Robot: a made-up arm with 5 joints.
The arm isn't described. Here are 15 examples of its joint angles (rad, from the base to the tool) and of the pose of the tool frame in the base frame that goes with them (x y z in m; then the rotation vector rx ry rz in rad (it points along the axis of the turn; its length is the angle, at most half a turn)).
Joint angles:
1: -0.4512 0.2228 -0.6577 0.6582 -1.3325
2: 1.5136 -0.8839 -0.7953 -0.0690 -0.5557
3: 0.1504 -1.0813 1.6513 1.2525 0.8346
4: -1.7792 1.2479 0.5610 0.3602 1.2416
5: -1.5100 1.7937 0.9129 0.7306 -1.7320
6: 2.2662 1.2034 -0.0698 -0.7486 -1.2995
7: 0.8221 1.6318 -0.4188 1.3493 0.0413
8: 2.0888 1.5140 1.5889 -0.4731 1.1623
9: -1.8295 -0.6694 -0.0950 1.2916 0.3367
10: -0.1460 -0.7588 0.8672 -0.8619 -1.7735
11: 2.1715 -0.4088 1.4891 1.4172 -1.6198
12: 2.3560 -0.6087 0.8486 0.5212 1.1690
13: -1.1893 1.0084 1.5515 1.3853 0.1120
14: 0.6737 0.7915 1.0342 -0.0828 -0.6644
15: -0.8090 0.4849 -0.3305 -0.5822 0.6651
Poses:
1: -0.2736 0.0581 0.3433 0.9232 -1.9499 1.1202
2: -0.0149 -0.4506 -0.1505 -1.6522 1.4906 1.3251
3: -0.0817 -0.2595 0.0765 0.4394 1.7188 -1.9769
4: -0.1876 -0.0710 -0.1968 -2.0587 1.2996 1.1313
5: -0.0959 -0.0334 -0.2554 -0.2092 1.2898 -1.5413
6: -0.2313 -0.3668 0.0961 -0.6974 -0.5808 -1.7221
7: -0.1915 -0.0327 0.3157 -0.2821 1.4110 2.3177
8: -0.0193 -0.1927 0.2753 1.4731 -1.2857 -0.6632
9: -0.0615 0.2545 0.2027 -0.1287 -1.2906 -0.3727
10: -0.0861 -0.3003 0.2929 0.5400 -2.1676 -0.1593
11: -0.1407 0.0140 -0.1576 0.1508 -0.2487 1.2983
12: -0.1415 0.0295 -0.2223 0.3366 3.0208 -0.6432
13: -0.1090 -0.0262 -0.1058 -2.7783 0.9343 0.5781
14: -0.3035 0.0142 0.0872 0.3435 0.9503 1.9890
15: -0.3335 0.1021 0.1261 -0.5552 1.8045 0.4964
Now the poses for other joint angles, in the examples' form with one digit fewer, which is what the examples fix.
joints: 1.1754 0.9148 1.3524 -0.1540 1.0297
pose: -0.208 0.017 0.210 0.698 -1.447 0.880
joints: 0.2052 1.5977 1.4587 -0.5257 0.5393
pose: -0.034 0.247 0.086 0.189 -0.693 0.863
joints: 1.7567 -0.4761 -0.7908 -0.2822 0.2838
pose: -0.140 -0.353 -0.214 -0.739 0.622 2.386
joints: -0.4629 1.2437 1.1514 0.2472 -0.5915
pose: -0.193 0.107 -0.105 -0.558 1.370 0.772
